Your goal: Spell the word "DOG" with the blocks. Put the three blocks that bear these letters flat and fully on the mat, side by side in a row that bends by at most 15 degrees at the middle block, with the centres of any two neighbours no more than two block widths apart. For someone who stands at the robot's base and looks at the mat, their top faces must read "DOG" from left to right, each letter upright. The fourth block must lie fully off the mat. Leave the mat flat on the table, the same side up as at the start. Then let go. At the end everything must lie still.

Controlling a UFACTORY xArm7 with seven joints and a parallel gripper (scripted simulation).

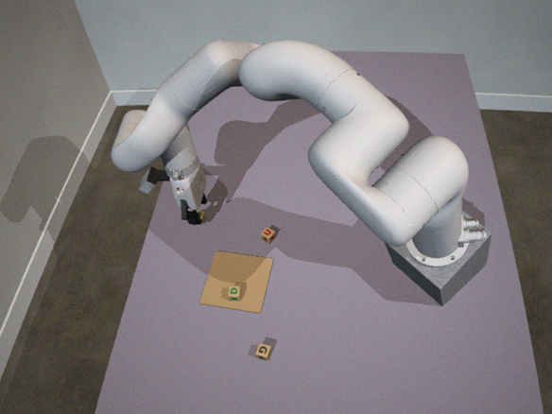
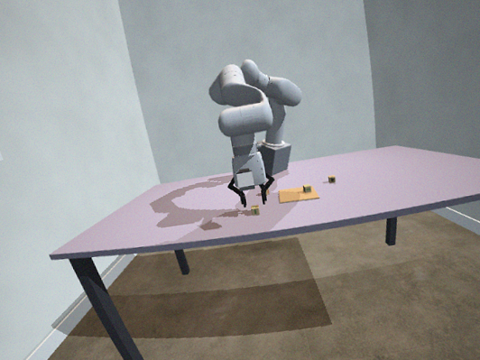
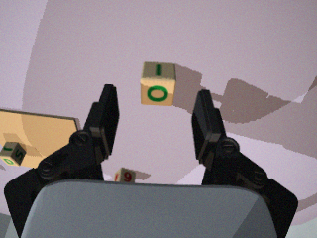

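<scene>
My hand is 4 cm above the O block. From my hand the other things lie so: G block (22 cm behind, 32 cm to the left, 4 cm below); mat (13 cm behind, 16 cm to the left, 5 cm below); D block (13 cm behind, 20 cm to the left, 3 cm below).
</scene>
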